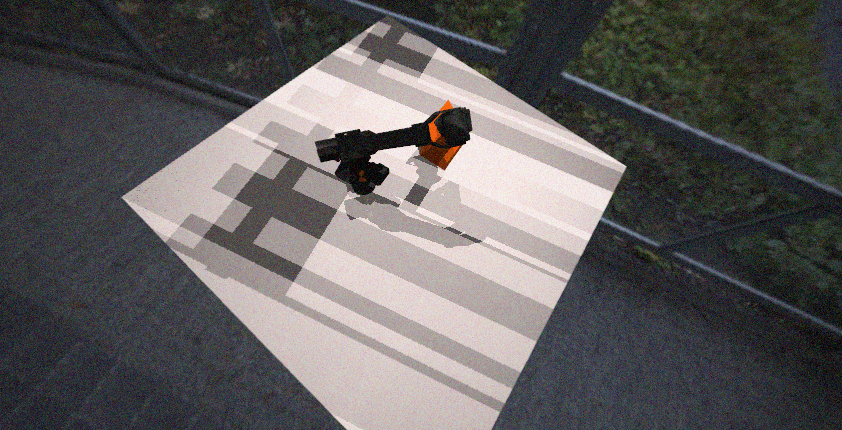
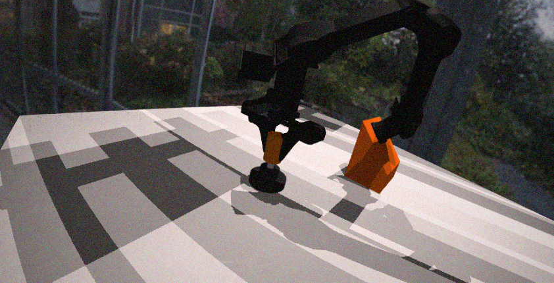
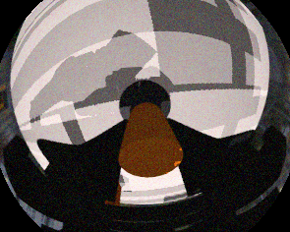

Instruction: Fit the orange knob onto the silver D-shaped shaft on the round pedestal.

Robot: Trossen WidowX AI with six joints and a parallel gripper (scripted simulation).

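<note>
My gripper tip is 4 cm below the orange knob. The rest, counted from my gripper tip: pedestal 4 cm below.
</note>
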